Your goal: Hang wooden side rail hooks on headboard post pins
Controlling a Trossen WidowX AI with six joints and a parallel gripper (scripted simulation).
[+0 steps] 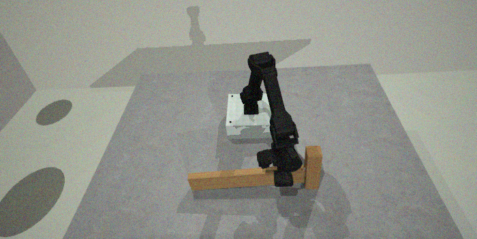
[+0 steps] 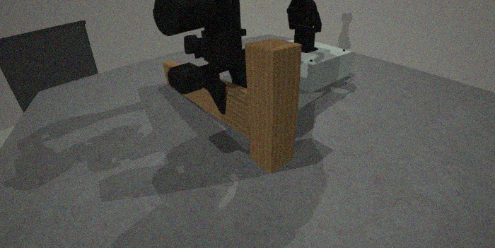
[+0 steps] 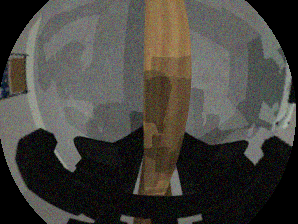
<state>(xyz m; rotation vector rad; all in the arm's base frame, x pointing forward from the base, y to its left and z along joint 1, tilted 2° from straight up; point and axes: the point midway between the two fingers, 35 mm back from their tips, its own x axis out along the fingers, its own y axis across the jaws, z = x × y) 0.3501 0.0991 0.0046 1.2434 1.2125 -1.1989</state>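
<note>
Right now the headboard post is 11 cm to the left of my gripper tip and 4 cm above it.
</note>
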